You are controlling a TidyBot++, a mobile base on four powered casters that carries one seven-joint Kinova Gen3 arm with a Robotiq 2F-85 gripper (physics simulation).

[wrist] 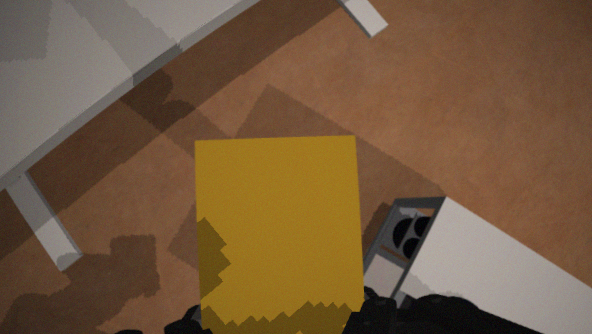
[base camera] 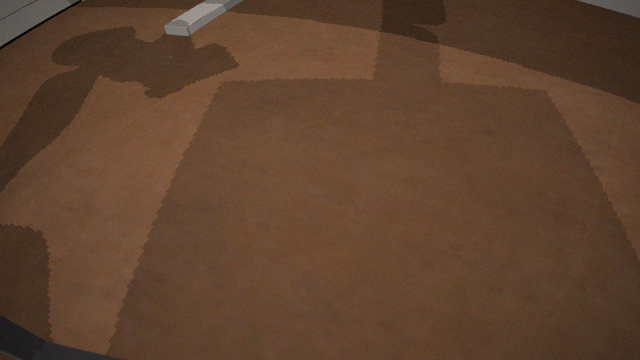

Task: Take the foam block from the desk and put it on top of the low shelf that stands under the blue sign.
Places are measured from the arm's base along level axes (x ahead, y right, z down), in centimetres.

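Pixels of known places: gripper, between the fingertips: (wrist: 281, 306).
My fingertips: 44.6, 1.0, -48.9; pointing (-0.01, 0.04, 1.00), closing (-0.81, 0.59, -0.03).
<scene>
For each thing: its middle in the pictures, then the offset to it from my fingertips, as dx, dy, dz. "*": a spot on its surface instead. Level surfaces: height alone.
- foam block, middle of its body: (wrist: 279, 251) +1.6, +2.4, -1.9
- desk, height of its surface: dz +16.5
- pale desk foot, a spot on its surface: (base camera: 200, 19) * +48.5, -36.9, +86.4
The foam block (wrist: 280, 215) is a yellow block in the lower middle of the wrist view, seen from above. My gripper (wrist: 281, 306) is shut on it, with the black fingers at its left and right sides. The block is held in the air over brown floor, beside the desk. The desk (wrist: 175, 20) shows its pale top at the upper left of the wrist view. The low shelf and the blue sign cannot be made out in either view.
A pale desk foot (base camera: 200, 19) (wrist: 47, 227) rests on the floor; another foot (wrist: 367, 17) shows at the top of the wrist view. A white body with a dark-edged compartment (wrist: 490, 250) is at the lower right. A pale panel (base camera: 30, 17) stands at the base view's upper left.
</scene>
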